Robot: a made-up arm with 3 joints. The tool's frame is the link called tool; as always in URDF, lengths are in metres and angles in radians. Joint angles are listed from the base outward.
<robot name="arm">
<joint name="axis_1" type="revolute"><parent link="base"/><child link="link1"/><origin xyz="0 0 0.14" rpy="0 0 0"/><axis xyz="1 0 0"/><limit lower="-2.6" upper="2.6"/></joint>
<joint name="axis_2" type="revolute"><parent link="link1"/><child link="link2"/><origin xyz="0.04 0.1 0.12" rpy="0 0 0"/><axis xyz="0 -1 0"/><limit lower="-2.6" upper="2.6"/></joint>
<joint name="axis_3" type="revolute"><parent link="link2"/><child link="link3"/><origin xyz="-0.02 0.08 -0.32" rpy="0 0 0"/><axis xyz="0 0 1"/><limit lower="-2.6" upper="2.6"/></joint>
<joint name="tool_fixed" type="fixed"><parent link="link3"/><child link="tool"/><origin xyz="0 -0.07 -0.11" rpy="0 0 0"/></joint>
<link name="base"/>
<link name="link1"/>
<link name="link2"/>
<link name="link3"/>
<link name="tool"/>
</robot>
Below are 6 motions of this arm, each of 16 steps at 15 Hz.
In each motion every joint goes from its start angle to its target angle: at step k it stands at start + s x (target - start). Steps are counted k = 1, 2, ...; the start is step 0. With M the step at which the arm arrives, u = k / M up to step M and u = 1 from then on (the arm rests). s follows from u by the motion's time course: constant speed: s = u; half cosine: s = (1 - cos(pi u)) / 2; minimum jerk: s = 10 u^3 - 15 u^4 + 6 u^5.
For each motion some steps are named. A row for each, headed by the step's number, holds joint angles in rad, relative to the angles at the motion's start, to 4 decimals.
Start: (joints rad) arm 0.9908 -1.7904 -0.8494
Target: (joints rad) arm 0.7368 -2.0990 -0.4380
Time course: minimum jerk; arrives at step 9
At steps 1, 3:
1: -0.0029 -0.0036 0.0047
3: -0.0533 -0.0648 0.0863

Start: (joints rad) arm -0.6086 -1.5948 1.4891
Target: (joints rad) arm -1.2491 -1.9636 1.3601
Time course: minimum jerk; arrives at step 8
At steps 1, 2, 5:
1: -0.0103 -0.0059 -0.0021
2: -0.0663 -0.0382 -0.0134
5: -0.4642 -0.2673 -0.0935

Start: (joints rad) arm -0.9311 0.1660 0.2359
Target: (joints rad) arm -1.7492 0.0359 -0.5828
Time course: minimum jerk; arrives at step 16
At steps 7, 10, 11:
7: -0.3142 -0.0500 -0.3144
10: -0.5930 -0.0943 -0.5934
11: -0.6708 -0.1067 -0.6713

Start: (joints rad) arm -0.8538 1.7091 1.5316
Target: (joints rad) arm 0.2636 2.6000 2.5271
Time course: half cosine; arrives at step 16
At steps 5, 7, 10, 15, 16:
5: 0.2483 0.1980 0.2212
7: 0.4497 0.3585 0.4006
10: 0.7725 0.6159 0.6882
15: 1.1067 0.8823 0.9859
16: 1.1174 0.8909 0.9955

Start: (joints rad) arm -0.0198 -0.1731 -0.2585
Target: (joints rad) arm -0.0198 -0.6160 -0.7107
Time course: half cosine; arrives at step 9
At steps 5, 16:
5: 0.0000 -0.2599 -0.2654
16: 0.0000 -0.4429 -0.4522

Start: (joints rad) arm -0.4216 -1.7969 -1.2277
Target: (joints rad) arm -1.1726 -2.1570 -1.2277
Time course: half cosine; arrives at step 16
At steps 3, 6, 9, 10, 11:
3: -0.0633 -0.0303 0.0000
6: -0.2318 -0.1111 0.0000
9: -0.4488 -0.2152 0.0000
10: -0.5192 -0.2490 0.0000
11: -0.5841 -0.2801 0.0000

